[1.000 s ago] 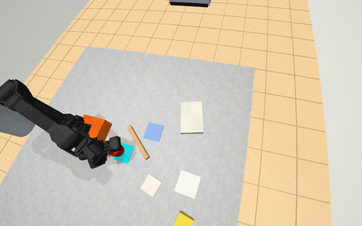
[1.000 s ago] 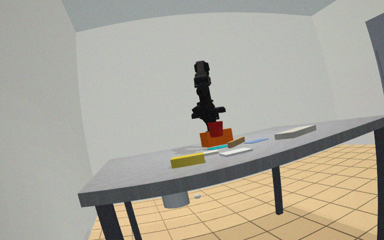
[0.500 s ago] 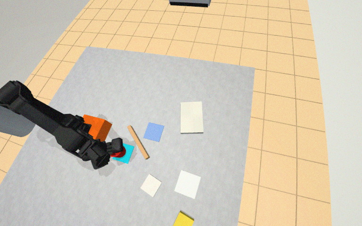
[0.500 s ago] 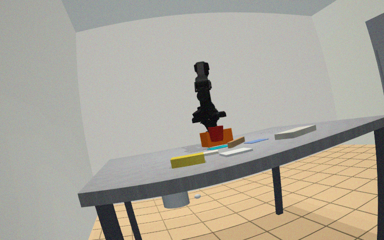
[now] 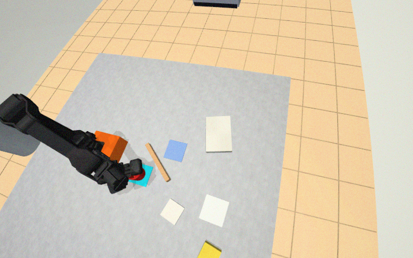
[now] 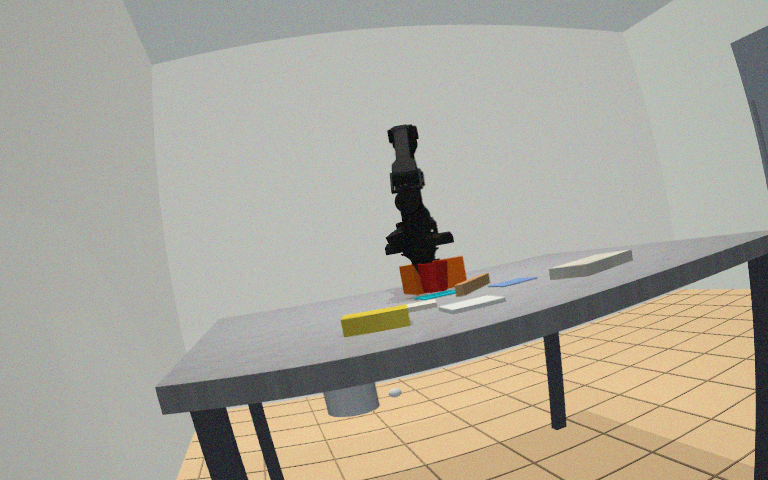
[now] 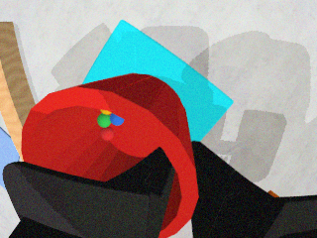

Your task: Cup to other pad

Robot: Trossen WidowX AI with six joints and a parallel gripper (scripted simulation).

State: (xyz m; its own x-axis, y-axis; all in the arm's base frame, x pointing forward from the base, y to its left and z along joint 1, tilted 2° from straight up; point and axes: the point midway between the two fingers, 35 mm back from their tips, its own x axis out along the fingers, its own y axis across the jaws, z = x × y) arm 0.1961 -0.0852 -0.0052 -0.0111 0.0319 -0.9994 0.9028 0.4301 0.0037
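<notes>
Now: gripper tip 3 cm short of the red cup and 1 cm to the right of it. The rest, counted from my gripper tip: wooden bar: 9 cm ahead, 8 cm to the left, 4 cm below; then cyan pad: 5 cm below, 3 cm ahead, 1 cm to the left; then light blue pad: 16 cm to the left, 16 cm ahead, 5 cm below.
</notes>
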